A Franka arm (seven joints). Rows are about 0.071 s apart.
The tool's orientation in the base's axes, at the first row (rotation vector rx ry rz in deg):
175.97, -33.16, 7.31
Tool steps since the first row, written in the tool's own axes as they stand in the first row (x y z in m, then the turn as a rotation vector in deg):
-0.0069, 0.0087, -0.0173, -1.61, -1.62, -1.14
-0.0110, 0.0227, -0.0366, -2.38, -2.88, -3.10
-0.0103, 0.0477, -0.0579, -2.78, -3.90, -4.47
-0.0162, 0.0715, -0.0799, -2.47, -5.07, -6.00
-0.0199, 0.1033, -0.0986, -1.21, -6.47, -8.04
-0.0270, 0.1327, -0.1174, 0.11, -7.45, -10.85
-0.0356, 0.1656, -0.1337, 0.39, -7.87, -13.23
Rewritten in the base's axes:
-0.0109, -0.0051, 0.0167, -0.99, 2.13, 1.01
-0.0213, -0.0161, 0.0355, -1.40, 3.63, 2.90
-0.0314, -0.0390, 0.0568, -1.51, 4.77, 4.23
-0.0473, -0.0584, 0.0782, -0.91, 5.79, 5.78
-0.0637, -0.0862, 0.0964, 0.61, 6.69, 7.92
-0.0825, -0.1105, 0.1145, 1.97, 7.21, 10.83
-0.1037, -0.1375, 0.1300, 2.20, 7.57, 13.23

